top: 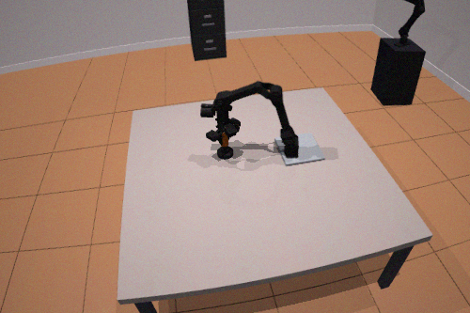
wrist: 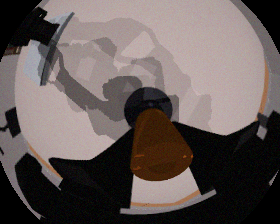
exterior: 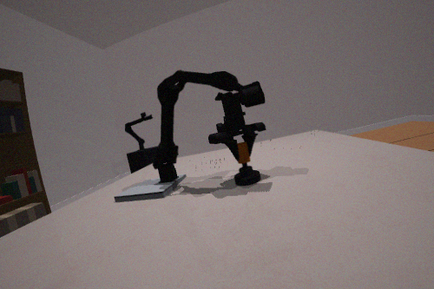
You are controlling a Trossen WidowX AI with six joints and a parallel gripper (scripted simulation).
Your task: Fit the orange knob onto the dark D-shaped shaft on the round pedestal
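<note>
The orange knob lies 20 mm above my gripper tip. Also, from my gripper tip: round pedestal: 40 mm below.
</note>
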